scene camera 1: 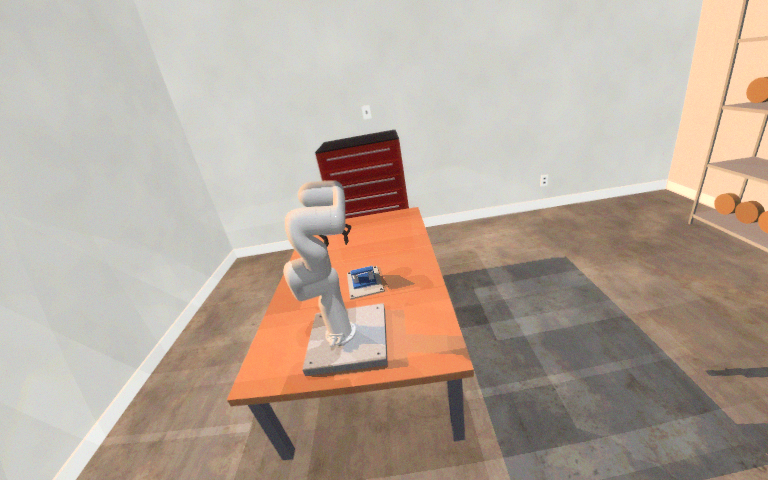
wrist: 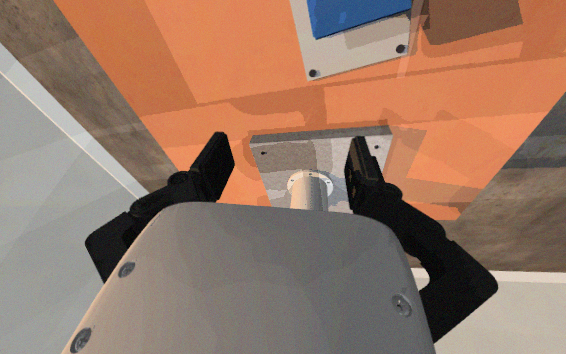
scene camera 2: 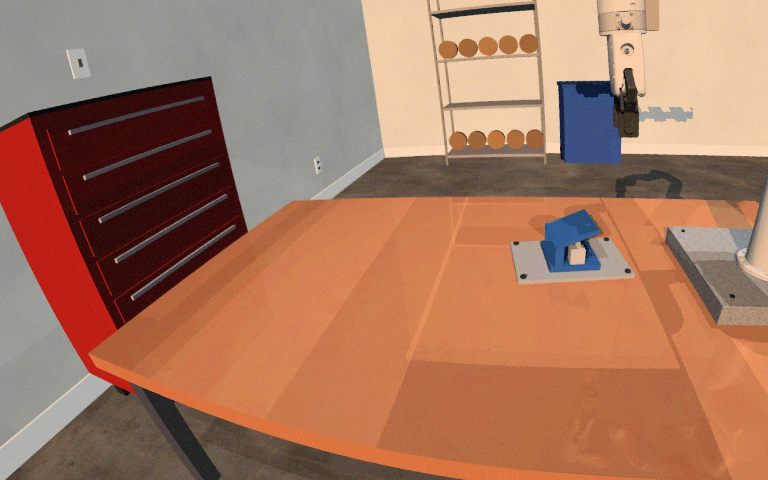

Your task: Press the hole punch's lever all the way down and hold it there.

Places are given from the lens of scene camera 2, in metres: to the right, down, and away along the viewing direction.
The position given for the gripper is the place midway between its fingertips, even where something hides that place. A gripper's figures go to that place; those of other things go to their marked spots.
gripper [scene camera 2: 625, 132]: 0.40, -0.18, 0.56
blue lever [scene camera 2: 573, 228]: 0.38, -0.02, 0.72
